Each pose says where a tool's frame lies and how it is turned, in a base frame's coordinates. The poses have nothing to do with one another.
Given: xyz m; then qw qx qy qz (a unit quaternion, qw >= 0).
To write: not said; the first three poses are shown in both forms.
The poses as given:
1: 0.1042, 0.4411, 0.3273, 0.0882, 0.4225, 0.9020, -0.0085
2: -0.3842, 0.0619, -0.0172, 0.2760, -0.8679, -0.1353, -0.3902
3: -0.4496, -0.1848, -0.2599, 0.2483, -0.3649, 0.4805, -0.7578
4: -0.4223, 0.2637, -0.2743, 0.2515, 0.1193, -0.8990, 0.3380
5: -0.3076, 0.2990, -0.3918, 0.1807, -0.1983, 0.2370, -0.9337
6: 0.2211, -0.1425, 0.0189, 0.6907, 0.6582, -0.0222, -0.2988
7: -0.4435, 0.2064, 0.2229, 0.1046, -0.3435, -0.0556, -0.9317
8: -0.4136, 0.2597, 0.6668, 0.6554, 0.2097, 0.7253, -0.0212
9: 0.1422, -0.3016, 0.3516, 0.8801, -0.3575, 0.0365, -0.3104
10: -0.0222, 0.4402, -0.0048, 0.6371, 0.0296, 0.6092, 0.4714
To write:
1: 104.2, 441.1, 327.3, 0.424, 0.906, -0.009, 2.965
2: -384.2, 61.9, -17.2, -0.903, -0.141, -0.406, 2.582
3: -449.6, -184.8, -259.9, -0.377, 0.496, -0.782, 2.640
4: -422.3, 263.7, -274.3, 0.123, -0.929, 0.349, 2.633
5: -307.6, 299.0, -391.8, -0.202, 0.241, -0.949, 2.778
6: 221.1, -142.5, 18.9, 0.910, -0.031, -0.413, 1.617
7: -443.5, 206.4, 222.9, -0.345, -0.056, -0.937, 2.932
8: -413.6, 259.7, 666.8, 0.278, 0.960, -0.028, 1.712
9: 142.2, -301.6, 351.6, -0.753, 0.077, -0.654, 0.990
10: -22.2, 440.2, -4.8, 0.038, 0.790, 0.612, 1.760
